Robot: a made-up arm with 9 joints. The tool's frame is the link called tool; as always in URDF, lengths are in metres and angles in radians. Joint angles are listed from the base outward.
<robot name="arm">
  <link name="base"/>
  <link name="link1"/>
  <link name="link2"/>
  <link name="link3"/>
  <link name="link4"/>
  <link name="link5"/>
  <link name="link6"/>
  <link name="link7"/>
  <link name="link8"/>
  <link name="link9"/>
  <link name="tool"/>
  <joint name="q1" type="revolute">
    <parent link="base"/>
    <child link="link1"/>
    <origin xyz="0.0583 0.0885 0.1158"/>
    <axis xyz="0 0 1"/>
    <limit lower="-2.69" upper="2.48"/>
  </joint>
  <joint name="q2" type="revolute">
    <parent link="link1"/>
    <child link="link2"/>
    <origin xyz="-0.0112 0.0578 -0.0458"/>
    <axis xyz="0 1 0"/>
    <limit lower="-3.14" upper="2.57"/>
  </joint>
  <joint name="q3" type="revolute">
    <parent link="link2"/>
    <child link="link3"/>
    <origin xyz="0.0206 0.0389 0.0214"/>
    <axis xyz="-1 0 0"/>
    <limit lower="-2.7" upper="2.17"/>
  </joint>
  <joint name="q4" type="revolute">
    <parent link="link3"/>
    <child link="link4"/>
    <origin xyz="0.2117 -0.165 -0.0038"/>
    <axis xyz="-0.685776 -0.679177 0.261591"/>
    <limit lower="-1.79" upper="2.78"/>
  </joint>
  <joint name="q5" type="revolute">
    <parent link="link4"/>
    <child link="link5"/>
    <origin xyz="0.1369 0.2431 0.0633"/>
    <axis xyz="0 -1 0"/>
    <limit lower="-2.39" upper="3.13"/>
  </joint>
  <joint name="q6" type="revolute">
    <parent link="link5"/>
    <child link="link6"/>
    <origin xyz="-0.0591 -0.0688 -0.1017"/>
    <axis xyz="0 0 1"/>
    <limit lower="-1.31" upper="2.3"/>
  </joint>
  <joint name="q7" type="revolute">
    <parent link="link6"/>
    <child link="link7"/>
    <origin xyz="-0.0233 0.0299 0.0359"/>
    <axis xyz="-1 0 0"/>
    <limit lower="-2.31" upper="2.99"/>
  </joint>
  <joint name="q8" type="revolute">
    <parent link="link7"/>
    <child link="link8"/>
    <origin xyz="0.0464 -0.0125 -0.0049"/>
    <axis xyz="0 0 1"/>
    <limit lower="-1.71" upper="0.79"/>
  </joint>
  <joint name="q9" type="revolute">
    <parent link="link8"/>
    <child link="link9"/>
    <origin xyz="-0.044 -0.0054 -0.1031"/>
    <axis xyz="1 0 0"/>
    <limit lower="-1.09" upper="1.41"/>
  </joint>
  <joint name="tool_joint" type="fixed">
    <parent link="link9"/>
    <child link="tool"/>
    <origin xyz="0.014 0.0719 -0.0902" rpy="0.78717 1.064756 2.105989"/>
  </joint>
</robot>
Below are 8 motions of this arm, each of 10 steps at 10 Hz.
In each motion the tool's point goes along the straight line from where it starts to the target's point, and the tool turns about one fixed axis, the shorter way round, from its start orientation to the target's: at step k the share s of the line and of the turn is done. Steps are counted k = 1, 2, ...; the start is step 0. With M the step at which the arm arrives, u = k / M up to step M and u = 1 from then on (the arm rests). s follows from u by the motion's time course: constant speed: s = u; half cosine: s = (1 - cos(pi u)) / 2; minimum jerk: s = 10 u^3 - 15 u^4 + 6 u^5.
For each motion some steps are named. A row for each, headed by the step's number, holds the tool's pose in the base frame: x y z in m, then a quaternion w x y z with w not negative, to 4 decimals.
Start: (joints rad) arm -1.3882 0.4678 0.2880 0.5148 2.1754 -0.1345 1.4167 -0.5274 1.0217
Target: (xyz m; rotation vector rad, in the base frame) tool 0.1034 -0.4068 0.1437 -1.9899 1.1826 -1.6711
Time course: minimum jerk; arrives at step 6
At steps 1, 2, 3, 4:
1: 0.3245 -0.3321 0.0336 0.5312 -0.7495 0.0655 -0.3895
2: 0.2845 -0.3456 0.0535 0.4701 -0.7563 0.1327 -0.4351
3: 0.2180 -0.3681 0.0866 0.3580 -0.7503 0.2411 -0.5007
4: 0.1515 -0.3905 0.1198 0.2357 -0.7228 0.3425 -0.5520

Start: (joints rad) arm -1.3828 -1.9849 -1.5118 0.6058 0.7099 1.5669 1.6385 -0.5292 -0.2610
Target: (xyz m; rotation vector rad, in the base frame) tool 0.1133 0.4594 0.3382 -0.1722 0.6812 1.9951
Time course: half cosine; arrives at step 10
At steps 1, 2, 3, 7, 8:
1: 0.0209 0.3994 0.4280 0.0519 0.2866 0.5151 0.8062
2: 0.0277 0.4038 0.4215 0.0867 0.2627 0.5038 0.8183
3: 0.0381 0.4106 0.4113 0.1406 0.2244 0.4843 0.8339
7: 0.0938 0.4467 0.3572 0.4087 0.0071 0.3427 0.8458
8: 0.1043 0.4535 0.3470 0.4538 -0.0348 0.3100 0.8347

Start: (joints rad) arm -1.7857 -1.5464 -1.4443 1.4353 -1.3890 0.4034 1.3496 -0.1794 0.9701
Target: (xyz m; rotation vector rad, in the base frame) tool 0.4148 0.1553 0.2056 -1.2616 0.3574 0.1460
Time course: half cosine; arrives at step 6
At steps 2, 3, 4, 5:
2: 0.2937 0.0100 0.2342 0.7354 -0.4746 0.4413 -0.1980
3: 0.3340 0.0585 0.2246 0.7677 -0.5215 0.3555 -0.1109
4: 0.3744 0.1069 0.2151 0.7861 -0.5588 0.2631 -0.0217
5: 0.4040 0.1423 0.2082 0.7905 -0.5798 0.1924 0.0439

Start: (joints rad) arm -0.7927 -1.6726 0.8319 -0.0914 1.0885 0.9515 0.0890 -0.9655 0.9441
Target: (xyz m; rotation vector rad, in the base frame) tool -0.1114 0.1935 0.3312 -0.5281 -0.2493 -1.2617
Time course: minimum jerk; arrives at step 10
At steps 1, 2, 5, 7, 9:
1: 0.2035 0.1191 0.5686 0.3672 -0.9115 0.0980 -0.1571
2: 0.1879 0.1228 0.5567 0.3989 -0.8937 0.0879 -0.1854
5: 0.0474 0.1560 0.4509 0.6360 -0.6518 -0.0085 -0.4130
7: -0.0596 0.1813 0.3702 0.7431 -0.3874 -0.0819 -0.5394
9: -0.1087 0.1929 0.3332 0.7671 -0.2510 -0.1132 -0.5794

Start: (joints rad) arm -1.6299 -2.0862 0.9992 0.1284 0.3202 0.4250 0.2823 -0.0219 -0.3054
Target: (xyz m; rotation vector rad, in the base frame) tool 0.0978 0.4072 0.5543 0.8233 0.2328 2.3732
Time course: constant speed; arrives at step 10
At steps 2, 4, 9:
2: -0.0064 0.2665 0.4890 0.1185 0.1939 -0.3938 0.8906
4: 0.0196 0.3017 0.5053 0.1705 0.2299 -0.2787 0.9167
9: 0.0848 0.3896 0.5461 0.2851 0.3005 0.0262 0.9098

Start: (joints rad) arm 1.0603 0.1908 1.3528 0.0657 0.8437 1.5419 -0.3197 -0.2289 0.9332
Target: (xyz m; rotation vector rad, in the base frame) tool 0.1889 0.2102 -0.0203 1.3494 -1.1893 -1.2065
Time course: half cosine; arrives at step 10
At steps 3, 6, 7, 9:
3: 0.2642 0.2892 -0.0340 0.5247 0.5670 -0.4687 -0.4284
6: 0.2217 0.2446 -0.0263 0.4936 0.5581 -0.4784 -0.4648
7: 0.2084 0.2307 -0.0239 0.4836 0.5551 -0.4811 -0.4759
9: 0.1912 0.2126 -0.0207 0.4705 0.5509 -0.4846 -0.4902

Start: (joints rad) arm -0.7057 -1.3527 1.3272 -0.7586 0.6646 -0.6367 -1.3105 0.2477 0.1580
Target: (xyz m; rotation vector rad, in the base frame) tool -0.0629 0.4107 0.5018 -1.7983 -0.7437 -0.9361
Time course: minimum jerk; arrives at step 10
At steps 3, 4, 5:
3: 0.2591 0.1740 0.5782 0.6191 -0.7444 -0.2250 -0.1097
4: 0.1997 0.2177 0.5641 0.5963 -0.7483 -0.2415 -0.1617
5: 0.1295 0.2693 0.5474 0.5666 -0.7496 -0.2600 -0.2224

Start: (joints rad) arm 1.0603 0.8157 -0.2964 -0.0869 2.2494 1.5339 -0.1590 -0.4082 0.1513
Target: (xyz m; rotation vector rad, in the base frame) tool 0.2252 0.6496 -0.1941 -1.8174 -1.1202 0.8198
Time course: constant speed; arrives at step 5
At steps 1, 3, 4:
1: 0.2151 0.5996 -0.3384 0.2207 -0.7674 -0.2562 0.5447
3: 0.2201 0.6246 -0.2663 0.3226 -0.7571 -0.3565 0.4424
4: 0.2227 0.6371 -0.2302 0.3700 -0.7430 -0.4027 0.3858

